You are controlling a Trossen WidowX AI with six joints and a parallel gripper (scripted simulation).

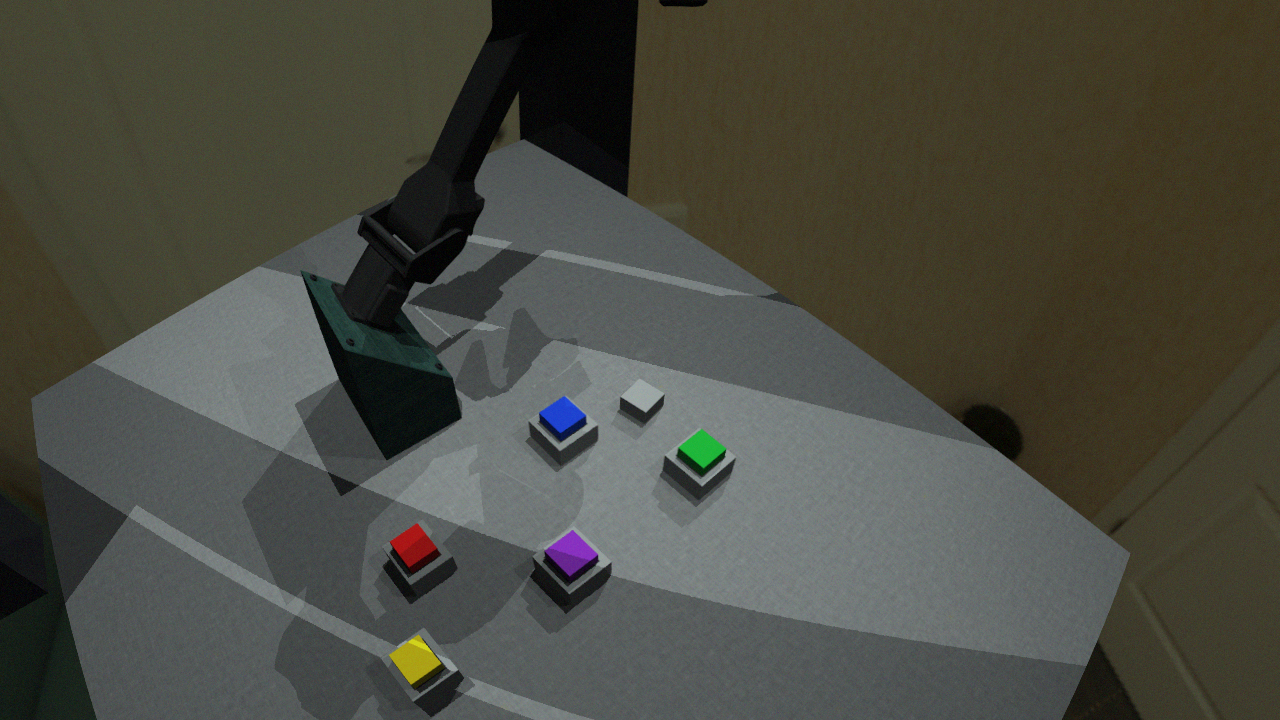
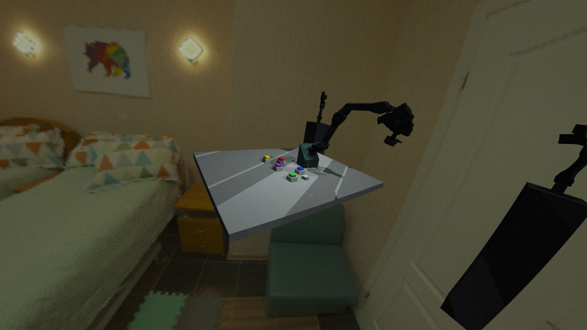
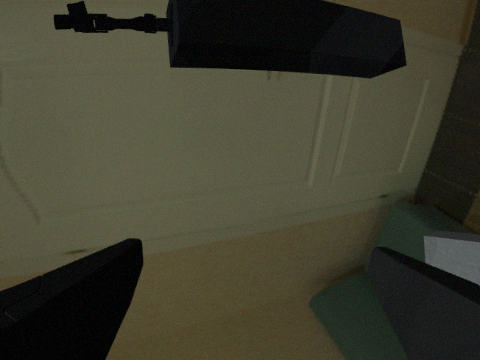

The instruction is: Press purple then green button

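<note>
My gripper tip is now 50 cm short of the purple button, 49 cm to the left of it and 33 cm above it. From my gripper tip the other things lie so: green button (49 cm ahead, 33 cm to the right, 33 cm below); then small grey block (40 cm ahead, 35 cm below, 32 cm to the right); then blue button (41 cm to the right, 38 cm ahead, 33 cm below).
</note>
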